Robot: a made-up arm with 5 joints. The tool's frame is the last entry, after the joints. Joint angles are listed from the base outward. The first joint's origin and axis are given. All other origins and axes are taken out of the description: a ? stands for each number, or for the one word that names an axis. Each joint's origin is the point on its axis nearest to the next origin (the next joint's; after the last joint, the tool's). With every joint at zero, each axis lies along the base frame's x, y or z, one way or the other. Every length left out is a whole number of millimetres.
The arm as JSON. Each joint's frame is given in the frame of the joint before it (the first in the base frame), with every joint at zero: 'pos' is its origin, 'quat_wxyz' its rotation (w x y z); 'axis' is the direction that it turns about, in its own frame. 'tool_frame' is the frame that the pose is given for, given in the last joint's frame.
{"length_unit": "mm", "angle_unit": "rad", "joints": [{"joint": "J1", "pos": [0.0, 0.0, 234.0], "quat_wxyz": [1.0, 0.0, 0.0, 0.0], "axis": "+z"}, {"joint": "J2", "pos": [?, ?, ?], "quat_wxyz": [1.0, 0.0, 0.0, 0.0], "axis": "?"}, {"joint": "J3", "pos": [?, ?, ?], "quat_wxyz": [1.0, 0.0, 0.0, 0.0], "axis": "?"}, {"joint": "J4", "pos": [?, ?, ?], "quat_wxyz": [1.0, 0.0, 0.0, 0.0], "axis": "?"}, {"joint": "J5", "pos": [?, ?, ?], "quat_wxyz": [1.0, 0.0, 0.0, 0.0], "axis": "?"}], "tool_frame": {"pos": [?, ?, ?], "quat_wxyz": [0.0, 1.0, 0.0, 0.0]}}
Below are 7 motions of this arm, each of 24 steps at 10 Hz.
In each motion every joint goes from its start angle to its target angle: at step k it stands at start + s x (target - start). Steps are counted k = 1, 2, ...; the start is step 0. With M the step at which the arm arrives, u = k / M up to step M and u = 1 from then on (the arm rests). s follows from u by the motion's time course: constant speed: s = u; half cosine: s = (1 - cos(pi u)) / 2; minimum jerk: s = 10 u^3 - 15 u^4 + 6 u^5.
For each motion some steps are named. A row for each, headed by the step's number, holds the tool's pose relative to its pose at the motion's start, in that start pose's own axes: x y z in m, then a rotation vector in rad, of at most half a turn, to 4 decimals.
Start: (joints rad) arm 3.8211 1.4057 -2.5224 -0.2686 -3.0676
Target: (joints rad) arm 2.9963 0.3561 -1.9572 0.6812 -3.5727
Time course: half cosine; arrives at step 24
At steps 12, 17, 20, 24:
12: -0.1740 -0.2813 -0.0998 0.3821 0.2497 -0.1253
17: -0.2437 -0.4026 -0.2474 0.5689 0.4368 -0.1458
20: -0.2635 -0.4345 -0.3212 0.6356 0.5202 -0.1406
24: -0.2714 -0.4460 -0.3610 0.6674 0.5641 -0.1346

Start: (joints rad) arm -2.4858 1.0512 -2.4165 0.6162 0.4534
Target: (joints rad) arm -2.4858 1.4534 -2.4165 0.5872 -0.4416
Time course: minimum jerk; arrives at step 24
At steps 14, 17, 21, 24:
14: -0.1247 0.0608 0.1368 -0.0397 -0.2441 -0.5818
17: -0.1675 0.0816 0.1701 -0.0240 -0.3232 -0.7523
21: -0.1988 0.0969 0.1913 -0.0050 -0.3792 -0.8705
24: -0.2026 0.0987 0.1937 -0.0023 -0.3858 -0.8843

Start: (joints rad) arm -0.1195 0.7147 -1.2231 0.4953 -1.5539
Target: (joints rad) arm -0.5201 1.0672 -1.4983 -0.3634 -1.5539
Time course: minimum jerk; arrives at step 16
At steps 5, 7, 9, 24:
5: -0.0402 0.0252 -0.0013 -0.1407 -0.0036 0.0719
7: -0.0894 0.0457 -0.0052 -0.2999 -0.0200 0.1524
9: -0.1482 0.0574 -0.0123 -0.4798 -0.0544 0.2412
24: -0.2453 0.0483 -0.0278 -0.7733 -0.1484 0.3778

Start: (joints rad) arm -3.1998 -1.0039 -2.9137 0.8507 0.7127
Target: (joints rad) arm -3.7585 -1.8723 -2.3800 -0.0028 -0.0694
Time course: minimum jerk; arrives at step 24
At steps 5, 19, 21, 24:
5: 0.0033 -0.0310 -0.0271 0.0476 0.0601 -0.0865
19: -0.2044 -0.3232 -0.4731 0.6403 0.9831 -1.1372
21: -0.2257 -0.3272 -0.4989 0.6722 1.0433 -1.1809
24: -0.2329 -0.3281 -0.5074 0.6827 1.0634 -1.1948

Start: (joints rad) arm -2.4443 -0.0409 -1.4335 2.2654 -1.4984
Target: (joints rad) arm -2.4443 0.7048 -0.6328 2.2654 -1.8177
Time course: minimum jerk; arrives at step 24
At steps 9, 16, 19, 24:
9: 0.0045 0.0617 0.1095 0.4255 -0.0121 -0.0865
16: 0.0028 0.0381 0.3079 1.2230 0.0658 -0.2200
19: 0.0003 0.0046 0.3470 1.4469 0.1116 -0.2446
24: -0.0009 -0.0127 0.3607 1.5459 0.1352 -0.2528

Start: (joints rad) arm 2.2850 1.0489 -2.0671 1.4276 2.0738
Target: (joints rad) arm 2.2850 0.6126 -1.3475 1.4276 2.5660
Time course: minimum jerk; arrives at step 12
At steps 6, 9, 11, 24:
6: 0.0313 0.0569 0.0223 -0.1151 0.0832 0.2457
9: 0.0615 0.1118 0.0446 -0.1919 0.1695 0.4389
11: 0.0696 0.1266 0.0508 -0.2087 0.1936 0.4864
24: 0.0701 0.1273 0.0511 -0.2096 0.1949 0.4889

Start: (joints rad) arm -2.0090 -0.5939 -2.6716 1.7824 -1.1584
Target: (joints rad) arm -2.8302 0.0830 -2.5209 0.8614 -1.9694
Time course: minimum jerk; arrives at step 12
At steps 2, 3, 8, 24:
2: 0.0040 0.0062 0.0138 -0.0143 -0.0255 -0.0263
3: 0.0090 0.0179 0.0407 -0.0397 -0.0755 -0.0769
8: -0.1315 0.1216 0.2737 -0.1324 -0.6485 -0.5847
24: -0.2310 0.1395 0.3017 -0.0960 -0.8400 -0.7299

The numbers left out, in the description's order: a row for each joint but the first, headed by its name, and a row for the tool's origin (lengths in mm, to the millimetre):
J2: xyz 0.0 0.0 0.0, axis +y
J3: xyz 49.0 0.0 259.0, axis +y
J4: xyz 70.0 0.0 -311.0, axis +y
J5: xyz 116.0 0.0 -148.0, axis -z
tool: xyz 0.0 0.0 0.0

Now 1 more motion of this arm.
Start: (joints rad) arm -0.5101 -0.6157 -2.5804 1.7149 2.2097
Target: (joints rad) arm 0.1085 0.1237 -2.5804 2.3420 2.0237
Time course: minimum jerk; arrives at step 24
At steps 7, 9, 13, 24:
7: 0.0022 0.0095 0.0813 -0.2228 0.0465 -0.0463
9: 0.0004 0.0296 0.1423 -0.4017 0.0813 -0.0974
13: -0.0133 0.1179 0.2642 -0.8319 0.1611 -0.2717
24: -0.0366 0.2963 0.3488 -1.3884 0.2789 -0.6204

